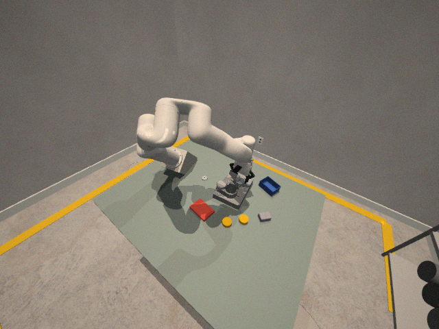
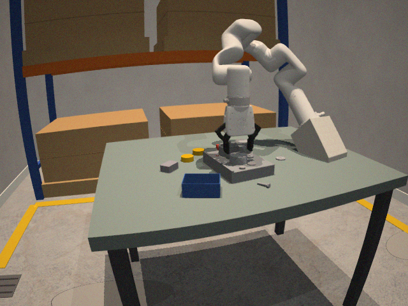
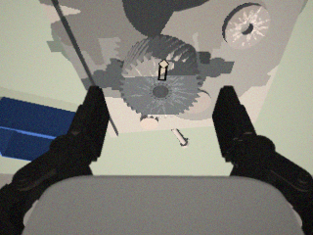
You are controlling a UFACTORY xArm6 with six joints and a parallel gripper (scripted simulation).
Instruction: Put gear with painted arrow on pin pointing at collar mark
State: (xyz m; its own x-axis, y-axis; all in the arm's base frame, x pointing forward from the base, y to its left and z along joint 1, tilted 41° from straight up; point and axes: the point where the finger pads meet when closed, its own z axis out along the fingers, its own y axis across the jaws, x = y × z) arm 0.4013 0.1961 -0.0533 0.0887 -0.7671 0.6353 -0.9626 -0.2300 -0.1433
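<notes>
Now: hand 30 mm above the grey gear. Also, from my hand: blue bin (150 mm ahead, 130 mm to the left, 80 mm below); bolt (50 mm behind, 140 mm to the left, 80 mm below); small grey block (240 mm ahead, 80 mm to the right, 80 mm below).
</notes>
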